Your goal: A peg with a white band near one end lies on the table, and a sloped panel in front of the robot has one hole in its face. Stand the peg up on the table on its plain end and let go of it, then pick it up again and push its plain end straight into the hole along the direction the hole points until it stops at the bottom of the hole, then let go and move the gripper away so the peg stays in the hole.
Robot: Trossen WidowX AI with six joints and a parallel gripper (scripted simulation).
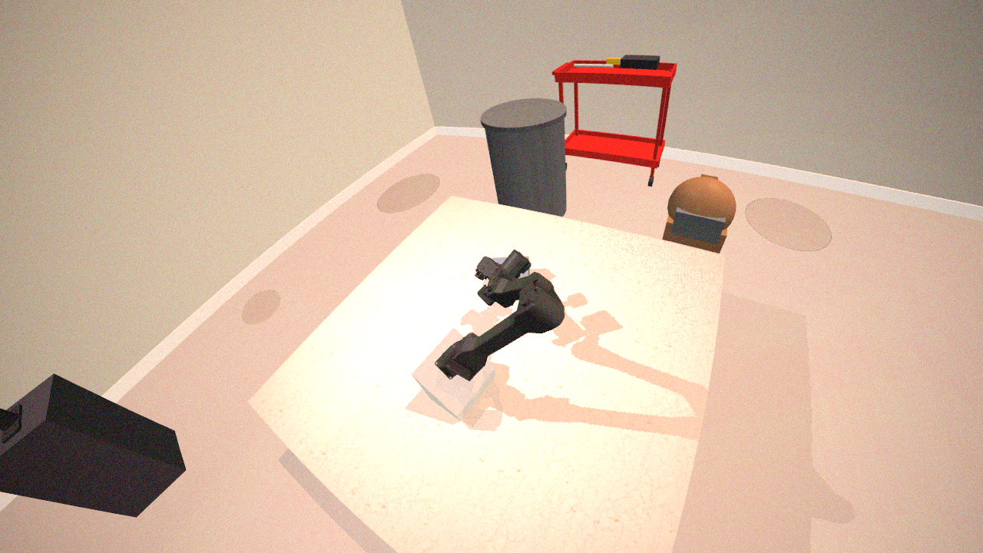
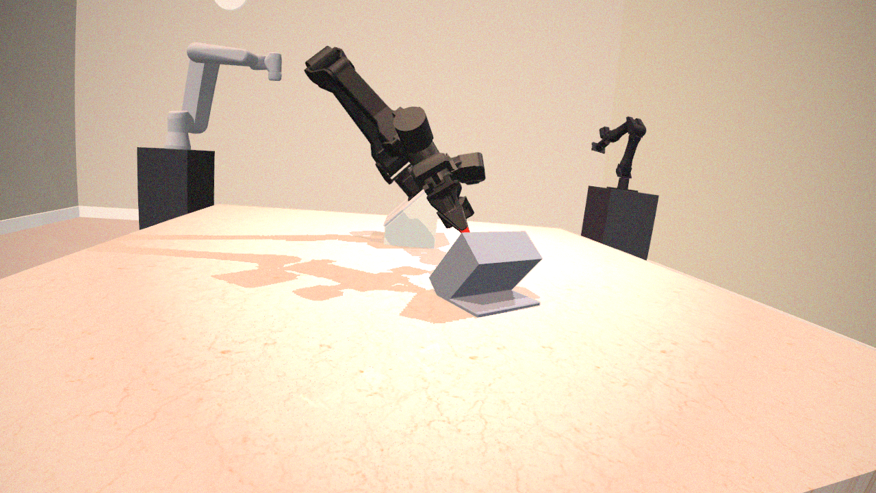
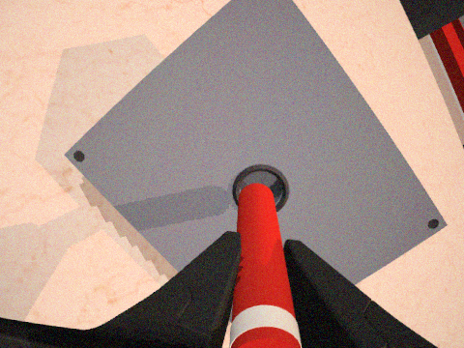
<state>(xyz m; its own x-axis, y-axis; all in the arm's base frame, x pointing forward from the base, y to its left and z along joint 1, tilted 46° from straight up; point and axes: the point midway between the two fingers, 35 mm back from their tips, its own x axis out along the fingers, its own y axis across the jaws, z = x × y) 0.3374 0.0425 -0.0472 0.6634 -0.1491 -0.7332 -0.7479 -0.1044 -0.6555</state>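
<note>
Right now my gripper tip is 1 cm to the left of the red peg, 1 cm below it and 1 cm past it. Round my gripper tip: grey sloped panel 5 cm below, 5 cm ahead, 3 cm to the left.
</note>
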